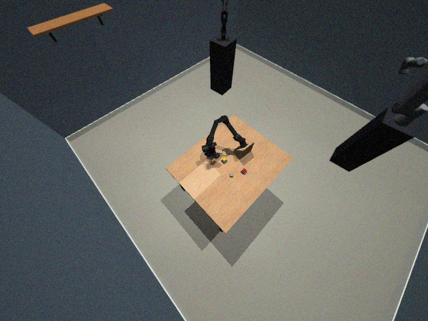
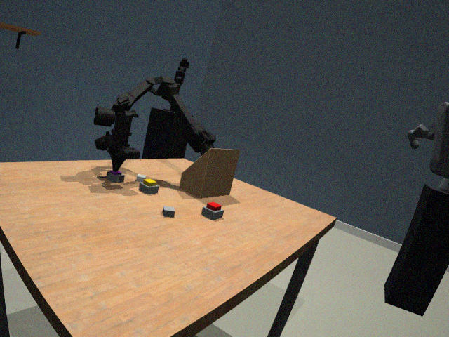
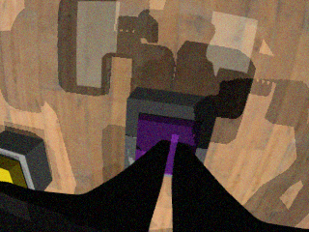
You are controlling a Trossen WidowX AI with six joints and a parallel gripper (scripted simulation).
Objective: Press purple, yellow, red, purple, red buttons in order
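The purple button lies 10 mm below my gripper tip. From my gripper tip the other things lie so: yellow button: 40 mm behind, 140 mm to the left; then small grey block: 50 mm ahead, 300 mm to the left, 20 mm below; then pale block: 100 mm behind, 40 mm to the left, 20 mm below.
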